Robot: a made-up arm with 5 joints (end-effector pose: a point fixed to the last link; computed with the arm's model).
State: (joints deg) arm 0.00 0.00 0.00 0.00 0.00
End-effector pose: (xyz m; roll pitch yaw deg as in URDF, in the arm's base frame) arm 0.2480 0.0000 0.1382 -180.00 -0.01 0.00
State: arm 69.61 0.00 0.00 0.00 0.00
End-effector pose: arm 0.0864 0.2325 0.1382 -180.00 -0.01 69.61
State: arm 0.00 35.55 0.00 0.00 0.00
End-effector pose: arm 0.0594 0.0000 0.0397 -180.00 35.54 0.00
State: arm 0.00 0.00 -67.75 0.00 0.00
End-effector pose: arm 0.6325 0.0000 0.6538 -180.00 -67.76 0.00
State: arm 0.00 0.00 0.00 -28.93 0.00
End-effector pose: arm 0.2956 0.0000 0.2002 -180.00 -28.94 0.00
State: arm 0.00 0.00 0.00 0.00 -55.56
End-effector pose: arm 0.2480 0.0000 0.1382 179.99 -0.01 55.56
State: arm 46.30 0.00 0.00 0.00 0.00
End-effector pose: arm 0.1714 0.1793 0.1382 -180.00 -0.01 46.30
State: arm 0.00 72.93 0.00 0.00 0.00
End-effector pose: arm -0.1613 0.0000 0.0741 -180.00 72.92 0.00
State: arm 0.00 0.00 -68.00 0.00 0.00
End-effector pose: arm 0.6326 0.0000 0.6563 -180.00 -68.01 0.00
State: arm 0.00 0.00 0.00 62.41 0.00
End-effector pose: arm 0.0872 0.0000 0.1189 -180.00 62.40 0.00
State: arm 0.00 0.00 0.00 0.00 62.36
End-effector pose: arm 0.2480 0.0000 0.1382 -179.99 0.00 -62.36
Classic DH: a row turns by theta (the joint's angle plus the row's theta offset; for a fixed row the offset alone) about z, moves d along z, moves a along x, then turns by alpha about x. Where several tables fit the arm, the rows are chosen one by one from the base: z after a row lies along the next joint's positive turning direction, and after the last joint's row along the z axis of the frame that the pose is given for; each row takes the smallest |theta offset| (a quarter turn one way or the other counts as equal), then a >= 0, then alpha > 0; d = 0 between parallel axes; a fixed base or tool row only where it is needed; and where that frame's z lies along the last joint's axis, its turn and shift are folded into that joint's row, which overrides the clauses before.
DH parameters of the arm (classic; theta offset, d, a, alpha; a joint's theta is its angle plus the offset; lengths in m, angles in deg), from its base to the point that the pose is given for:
joint 1: 0 0.3831 0 -90
joint 2: -79.35 0 0.3045 0
joint 3: -23.41 0 -0.4317 0
joint 4: -77.25 0 -0.0964 90
joint 5: 180 0.1231 0 0

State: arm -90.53 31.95 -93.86 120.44 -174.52
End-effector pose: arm -0.0053 -0.5678 0.3466 -171.14 -58.09 79.06
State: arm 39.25 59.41 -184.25 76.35 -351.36
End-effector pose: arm 0.5680 0.4640 0.7964 -170.36 -47.77 26.33
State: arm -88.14 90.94 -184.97 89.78 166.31
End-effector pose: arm 0.0265 -0.8164 0.3310 -178.99 4.14 105.59
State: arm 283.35 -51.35 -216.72 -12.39 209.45
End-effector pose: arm -0.1677 0.7065 0.4157 -110.60 -58.90 31.19
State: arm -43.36 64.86 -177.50 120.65 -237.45
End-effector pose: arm 0.5271 -0.4978 0.5740 173.24 -4.29 -165.66
